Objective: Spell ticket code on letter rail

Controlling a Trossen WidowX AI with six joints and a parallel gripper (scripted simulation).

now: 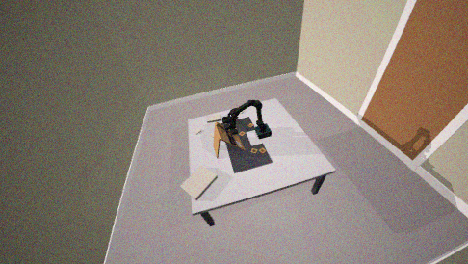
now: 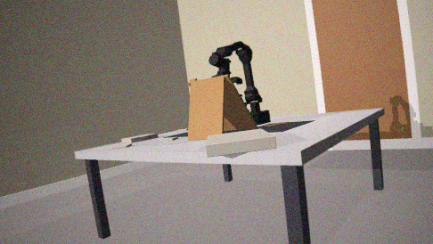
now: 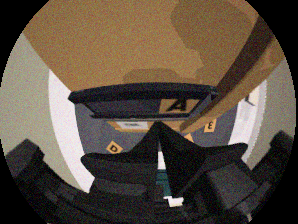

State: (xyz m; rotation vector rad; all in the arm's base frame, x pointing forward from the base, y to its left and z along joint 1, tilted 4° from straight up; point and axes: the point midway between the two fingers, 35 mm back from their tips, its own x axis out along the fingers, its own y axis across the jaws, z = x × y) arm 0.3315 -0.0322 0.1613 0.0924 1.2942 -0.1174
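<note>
Right now the orange letter tile is 19 cm to the left of my gripper tip, 17 cm below it and 15 cm behind it. The rest, counted from my gripper tip: white ticket (10 cm below, 6 cm to the left, 3 cm behind); cream book (48 cm ahead, 25 cm to the left, 16 cm below); dark mat (17 cm below, 15 cm behind, 1 cm to the right).
</note>
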